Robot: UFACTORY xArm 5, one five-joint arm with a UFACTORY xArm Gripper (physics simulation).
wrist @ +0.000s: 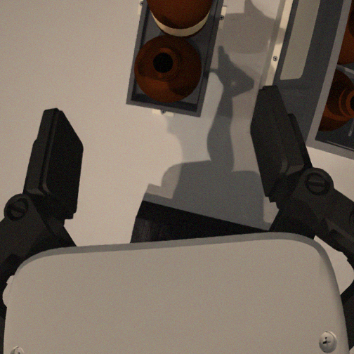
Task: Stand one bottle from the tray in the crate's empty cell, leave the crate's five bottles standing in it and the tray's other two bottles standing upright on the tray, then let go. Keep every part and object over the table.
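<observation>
My gripper [161, 115] is open, with nothing between its fingers; it hangs over the table just short of the tray's near end. The narrow grey tray [193, 108] is at the top centre. A brown bottle [175, 82] stands upright in its near end, its dark mouth facing up. A second brown bottle [181, 10] with a cream band is right behind it, cut off by the top edge. The tray's third bottle does not show. The grey crate [313, 75] is at the right, partly out of view, with a brown bottle [334, 120] in its near corner and part of another above. The empty cell cannot be made out.
A dark box-like object [175, 227] lies low in the middle, partly hidden by the gripper's pale housing. The tray and the crate stand apart on the pale table [90, 60], with the gripper's shadow between them. The right finger is close to the crate's near left side in this view.
</observation>
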